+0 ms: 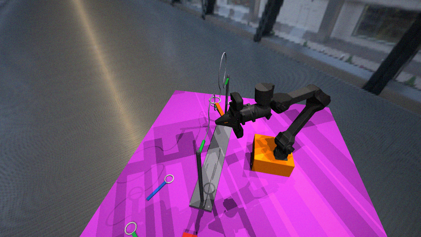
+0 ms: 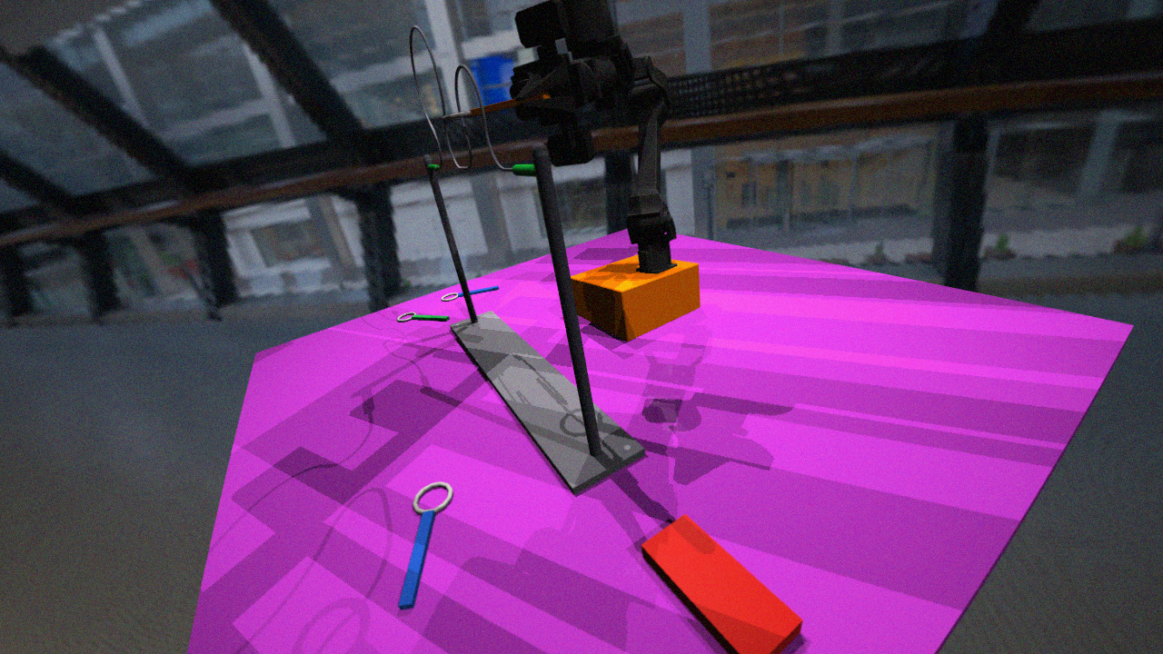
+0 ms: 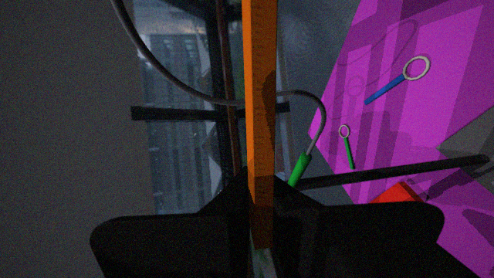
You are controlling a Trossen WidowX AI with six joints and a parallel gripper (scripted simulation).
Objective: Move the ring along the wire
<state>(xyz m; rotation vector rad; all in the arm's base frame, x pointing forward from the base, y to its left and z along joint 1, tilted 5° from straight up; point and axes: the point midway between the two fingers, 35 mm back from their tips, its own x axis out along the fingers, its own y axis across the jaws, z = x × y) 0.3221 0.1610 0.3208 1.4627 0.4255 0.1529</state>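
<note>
Now: the ring with orange handle 10 cm to the right of my gripper tip. From my gripper tip the other things lie so: red block 8 cm ahead, 32 cm to the left, 43 cm below; then ring with blue handle 27 cm ahead, 4 cm to the left, 44 cm below.
</note>
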